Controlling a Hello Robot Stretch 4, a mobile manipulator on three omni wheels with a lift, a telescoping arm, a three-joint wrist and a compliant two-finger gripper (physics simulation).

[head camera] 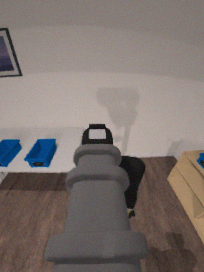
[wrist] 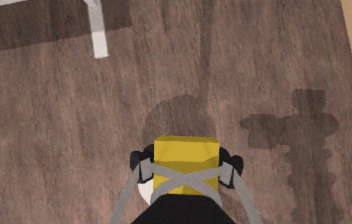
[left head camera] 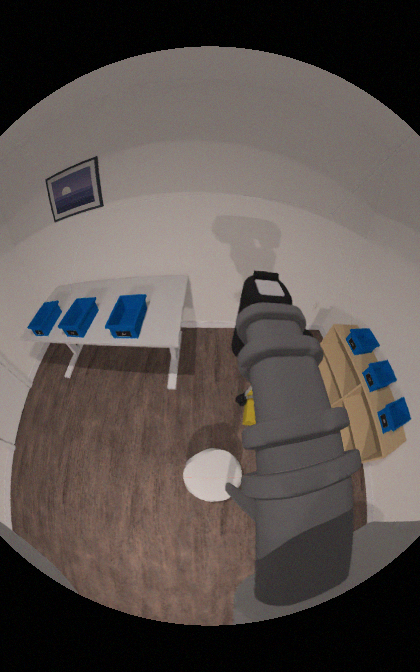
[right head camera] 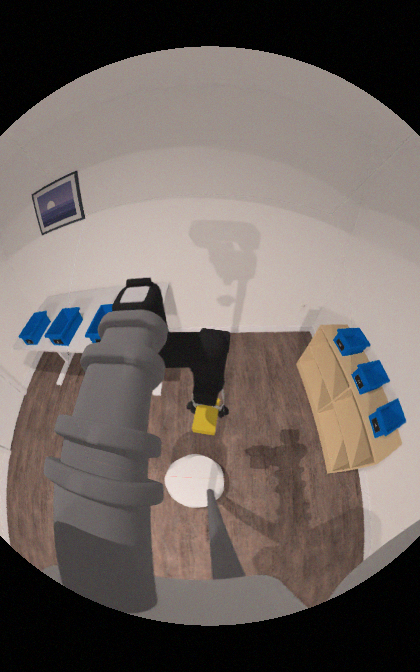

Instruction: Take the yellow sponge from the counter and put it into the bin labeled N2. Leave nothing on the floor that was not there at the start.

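Frame: origin at the robot's base, x left, y back, z up, level; metres.
Seen in the pictures: gripper, between the fingertips: [wrist: 185, 158].
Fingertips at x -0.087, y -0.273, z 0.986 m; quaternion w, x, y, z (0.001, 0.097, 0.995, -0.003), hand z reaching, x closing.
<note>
A point is followed by its place in that frame.
The yellow sponge [left head camera: 249, 415] [right head camera: 205, 420] [wrist: 186, 150] {x -0.091, y -0.291, z 1.037 m} is held between the two fingertips of my gripper [right head camera: 207, 409] [wrist: 185, 158] {x -0.087, y -0.273, z 0.986 m}, which is shut on it above the floor. In the left head view the arm hides part of the sponge. Three blue bins [left head camera: 45, 318] [left head camera: 79, 317] [left head camera: 127, 316] stand in a row on the white table at the left. Three more blue bins [right head camera: 351, 341] [right head camera: 371, 376] [right head camera: 388, 418] stand on the wooden shelf unit at the right. Each has a small dark label, too small to read, so I cannot tell which is N2.
The white table [left head camera: 165, 305] stands by the back wall, its legs on the floor. The wooden shelf unit [left head camera: 392, 442] [right head camera: 387, 447] stands along the right wall. A round white disc [left head camera: 210, 475] [right head camera: 192, 480] is low in front of me, below the sponge. A picture [left head camera: 75, 189] hangs at the back left.
</note>
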